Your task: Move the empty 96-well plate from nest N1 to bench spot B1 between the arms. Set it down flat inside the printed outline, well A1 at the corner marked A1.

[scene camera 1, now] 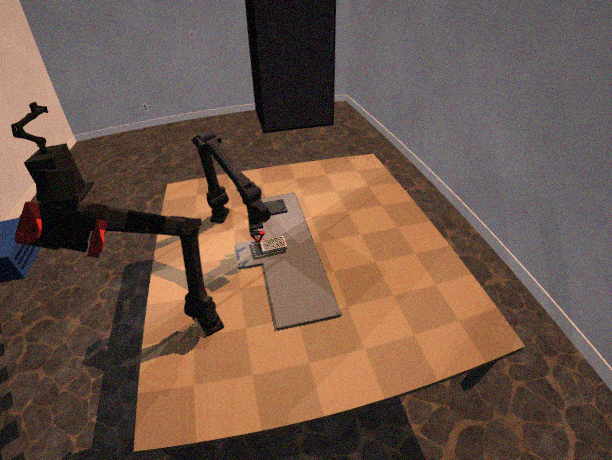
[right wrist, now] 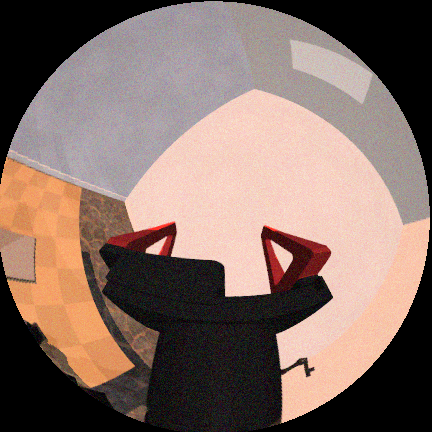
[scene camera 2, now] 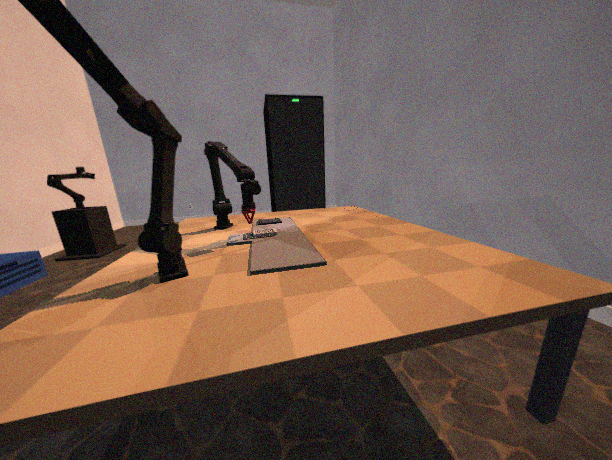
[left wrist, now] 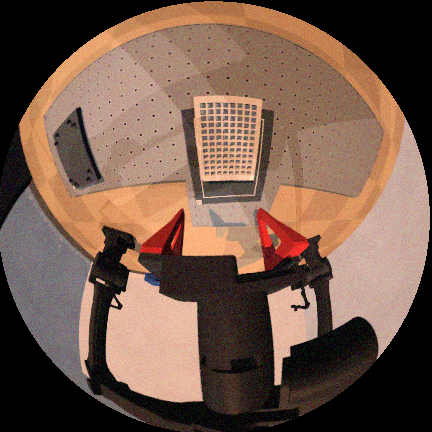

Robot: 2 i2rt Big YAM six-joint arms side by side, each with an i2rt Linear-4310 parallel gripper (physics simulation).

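Frame: origin at the left arm's base, x ahead, y left, z up, level; centimetres.
Seen in the pictures: left gripper, between the fingertips: point(scene camera 1: 257, 235) point(scene camera 2: 250, 221) point(left wrist: 221, 211); right gripper, between the fingertips: point(scene camera 1: 72, 240) point(right wrist: 218, 228); left arm's base, origin of its link: point(scene camera 1: 220, 216) point(scene camera 2: 223, 227) point(left wrist: 118, 236); right arm's base, origin of its link: point(scene camera 1: 210, 322) point(scene camera 2: 173, 273).
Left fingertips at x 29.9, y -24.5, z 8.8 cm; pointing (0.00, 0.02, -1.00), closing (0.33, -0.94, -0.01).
Observation:
Pixels of each thing's top centre, then the offset from my left fingertips to it. Level surfaces: height alone.
- pale 96-well plate, centre of its top: point(left wrist: 228, 140) point(scene camera 1: 273, 243) point(scene camera 2: 264, 231) dx +7.2, dy +1.6, dz -5.8 cm
- dark nest N1, centre of its top: point(left wrist: 67, 156) point(scene camera 1: 271, 205) point(scene camera 2: 268, 219) dx +0.1, dy +32.2, dz -5.3 cm
- grey perforated board, height of its surface: dz -7.4 cm
- checkered table, height of its surface: dz -8.7 cm
The pale 96-well plate point(scene camera 1: 273, 244) point(scene camera 2: 265, 232) point(left wrist: 228, 140) lies over the dark pad of spot B1 point(scene camera 1: 255, 251) point(left wrist: 268, 145). White outline shows along its right side and near end in the left wrist view. Its exact seating and well A1 cannot be made out. The dark nest N1 point(scene camera 1: 280, 206) point(scene camera 2: 270, 220) point(left wrist: 77, 150) holds no plate. My left gripper point(scene camera 1: 257, 236) point(scene camera 2: 249, 217) point(left wrist: 221, 211) is open and empty, above the plate's left end in scene camera 1. My right gripper point(scene camera 1: 64, 232) point(right wrist: 218, 228) is open and empty, raised far from the plate.
A grey perforated board point(scene camera 1: 305, 295) point(scene camera 2: 290, 257) point(left wrist: 320, 95) lies under the nest and the B1 pad, on the checkered table point(scene camera 1: 400, 320) point(scene camera 2: 320, 310). The right arm point(scene camera 1: 145, 221) point(scene camera 2: 164, 185) reaches past the table's left edge. A black cabinet point(scene camera 1: 295, 65) point(scene camera 2: 295, 155) stands behind.

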